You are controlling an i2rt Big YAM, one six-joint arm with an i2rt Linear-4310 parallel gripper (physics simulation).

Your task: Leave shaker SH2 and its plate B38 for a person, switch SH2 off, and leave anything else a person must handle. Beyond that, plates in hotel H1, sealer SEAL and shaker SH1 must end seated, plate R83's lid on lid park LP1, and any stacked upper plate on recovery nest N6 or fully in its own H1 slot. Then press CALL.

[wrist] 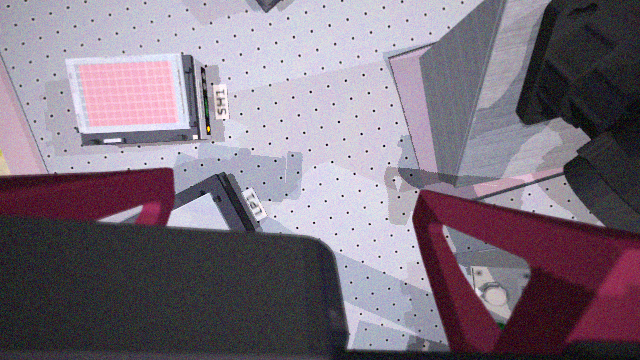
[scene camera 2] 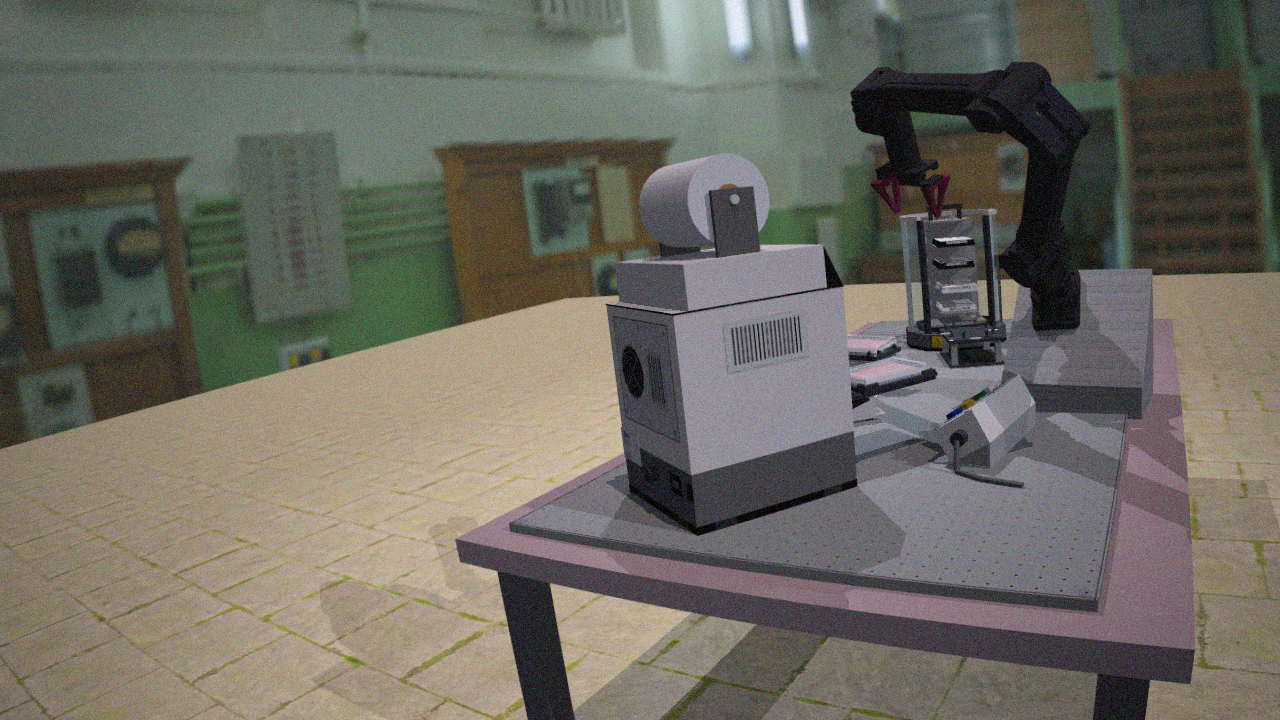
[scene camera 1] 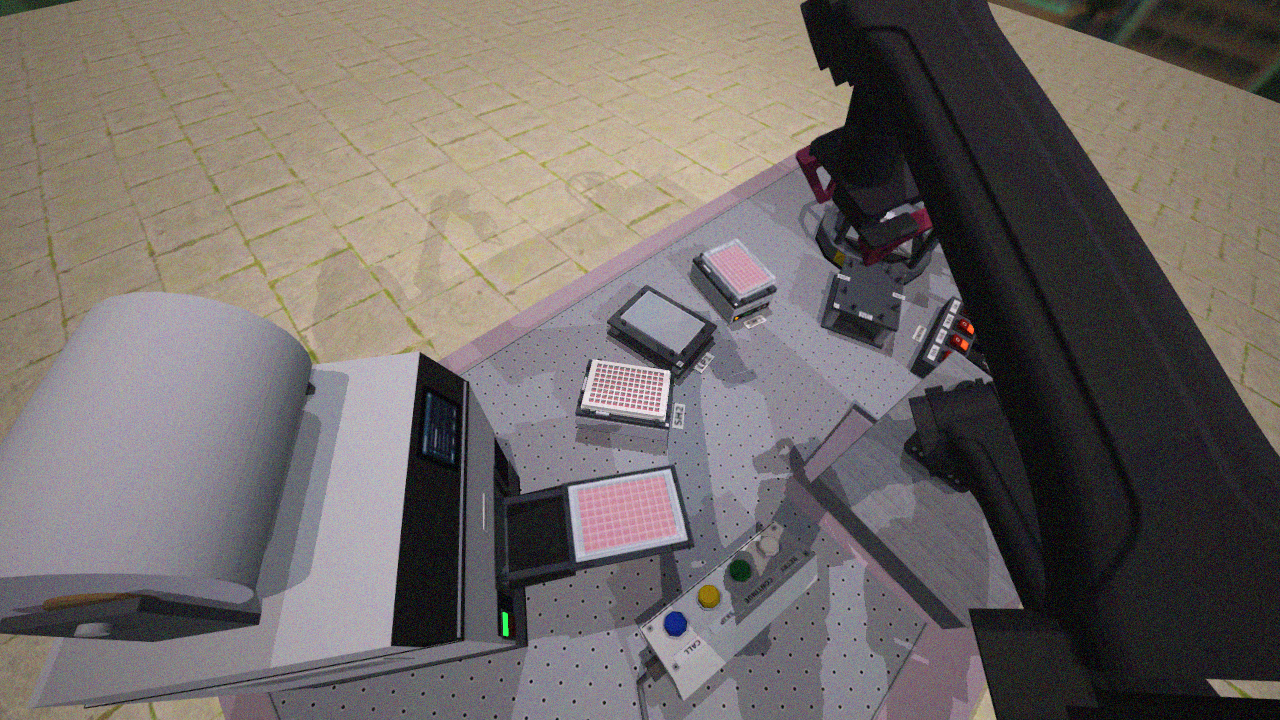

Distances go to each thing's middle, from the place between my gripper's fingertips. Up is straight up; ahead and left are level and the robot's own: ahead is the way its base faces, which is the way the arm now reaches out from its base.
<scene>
The lidded plate [scene camera 1: 661,321] lies 200 mm ahead of my hand, 60 mm to the left of it and 300 mm below it.
</scene>
